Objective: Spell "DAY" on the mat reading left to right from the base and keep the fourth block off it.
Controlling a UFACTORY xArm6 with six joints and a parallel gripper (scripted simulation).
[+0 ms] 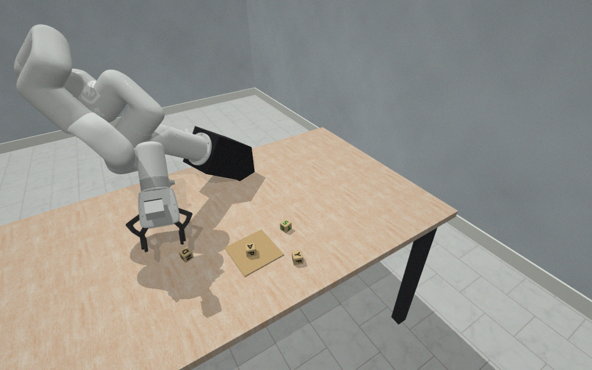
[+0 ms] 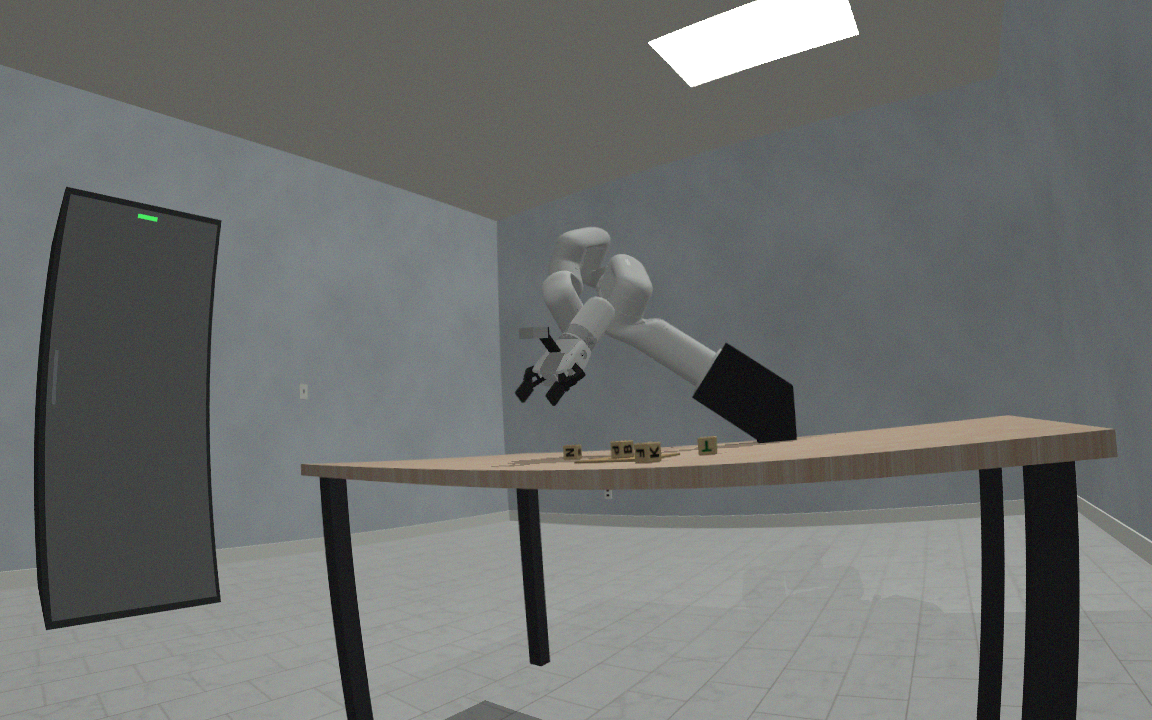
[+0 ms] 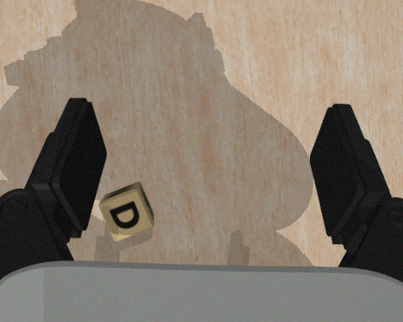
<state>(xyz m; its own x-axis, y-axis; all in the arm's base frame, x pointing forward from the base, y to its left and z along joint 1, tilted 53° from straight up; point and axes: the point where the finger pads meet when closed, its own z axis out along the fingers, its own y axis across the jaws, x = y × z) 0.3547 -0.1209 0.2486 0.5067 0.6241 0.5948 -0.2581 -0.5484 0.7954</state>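
The D block lies 50 mm behind my hand, 50 mm to the left of it and 120 mm below it. Round my hand: mat (60 mm ahead, 230 mm to the left, 130 mm below).
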